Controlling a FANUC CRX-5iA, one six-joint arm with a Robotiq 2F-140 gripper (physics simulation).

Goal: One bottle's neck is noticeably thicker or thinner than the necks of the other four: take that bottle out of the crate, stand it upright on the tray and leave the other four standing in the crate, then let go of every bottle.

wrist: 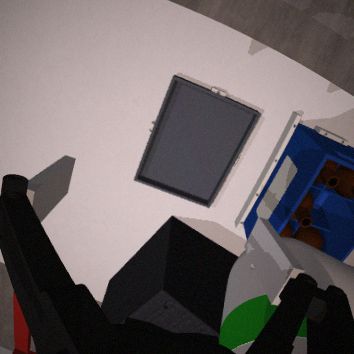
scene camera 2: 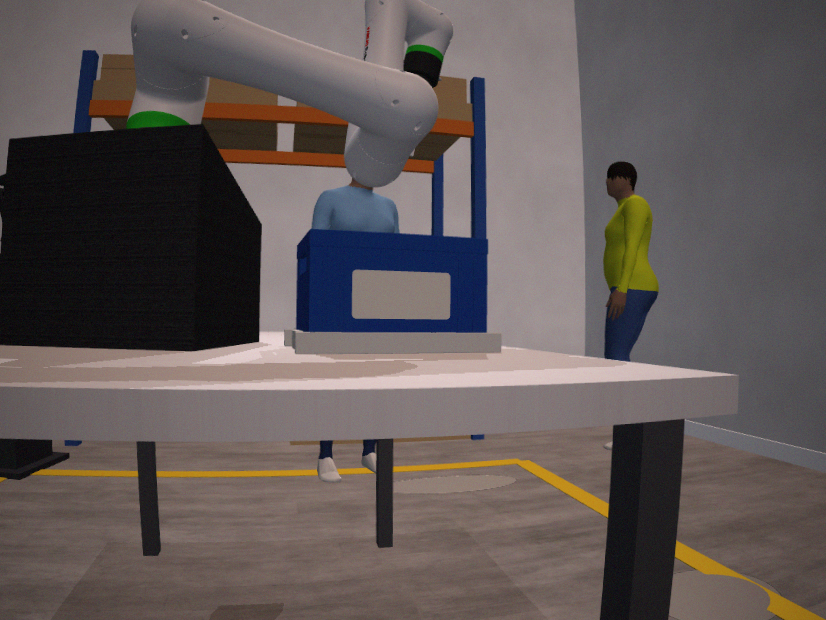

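Note:
The blue crate stands upright on the table. In the wrist view it is cut off at the right edge and partly covered by the arm. Inside it, one brown bottle and another brown bottle show their open mouths; other bottles are cut off or hidden, and neck thicknesses cannot be compared. The dark grey tray lies bare on the table beside the crate. My gripper is open and empty, high above the table; in the scene view it is hidden behind the arm.
A black block stands beside the crate, under the arm base. A light rail runs along the crate's foot. The white table has a curved-looking edge in the wrist view. Two people and a shelf rack stand behind.

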